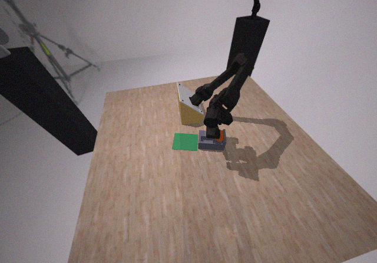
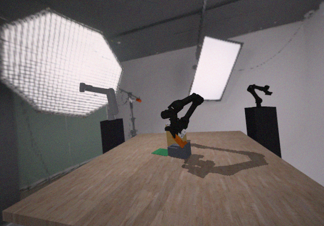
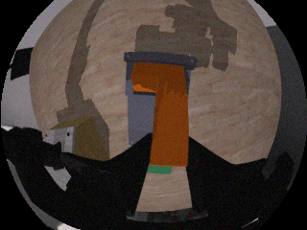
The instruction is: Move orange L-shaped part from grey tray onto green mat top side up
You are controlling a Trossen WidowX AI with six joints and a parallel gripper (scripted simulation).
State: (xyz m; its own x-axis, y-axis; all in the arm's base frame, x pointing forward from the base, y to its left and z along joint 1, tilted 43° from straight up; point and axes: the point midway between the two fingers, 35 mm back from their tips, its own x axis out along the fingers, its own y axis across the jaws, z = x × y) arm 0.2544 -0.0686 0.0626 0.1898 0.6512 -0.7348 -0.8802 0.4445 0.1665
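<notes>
My gripper tip is now 80 mm past the green mat, 120 mm to the left of it and 150 mm above it. The rest, counted from my gripper tip: orange L-shaped part 40 mm to the left, 30 mm below.
</notes>
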